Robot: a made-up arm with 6 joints.
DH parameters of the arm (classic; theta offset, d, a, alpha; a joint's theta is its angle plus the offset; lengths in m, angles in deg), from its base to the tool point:
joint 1: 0 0.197 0 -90
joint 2: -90 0 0.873 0
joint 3: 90 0.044 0 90
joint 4: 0 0.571 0 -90
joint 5: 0 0 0 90
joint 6: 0 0.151 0 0
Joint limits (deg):
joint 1: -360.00..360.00
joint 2: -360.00..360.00
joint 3: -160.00..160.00
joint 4: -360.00..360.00
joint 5: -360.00..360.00
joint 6: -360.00..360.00
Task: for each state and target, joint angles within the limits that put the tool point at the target. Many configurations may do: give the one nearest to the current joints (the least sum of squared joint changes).
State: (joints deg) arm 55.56 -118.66 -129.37 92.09 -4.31 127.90
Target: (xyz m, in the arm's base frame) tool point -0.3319 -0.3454 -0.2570
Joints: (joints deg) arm 50.52 -79.49 -132.37 92.06 -2.82 127.90
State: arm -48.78 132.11 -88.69 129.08 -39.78 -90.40
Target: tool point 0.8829 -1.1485 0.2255
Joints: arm -51.76 109.16 -50.64 132.93 -33.69 -90.40
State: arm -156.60 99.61 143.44 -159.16 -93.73 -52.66
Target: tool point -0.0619 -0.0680 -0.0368
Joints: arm -160.09 136.03 159.24 -180.50 -61.55 -52.66
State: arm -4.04 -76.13 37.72 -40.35 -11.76 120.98
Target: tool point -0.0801 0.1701 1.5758
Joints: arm -34.84 -32.23 61.00 -49.27 -25.82 120.98
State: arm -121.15 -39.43 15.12 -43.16 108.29 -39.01
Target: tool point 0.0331 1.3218 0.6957
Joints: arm -94.24 -73.41 0.23 -47.74 103.61 -39.01
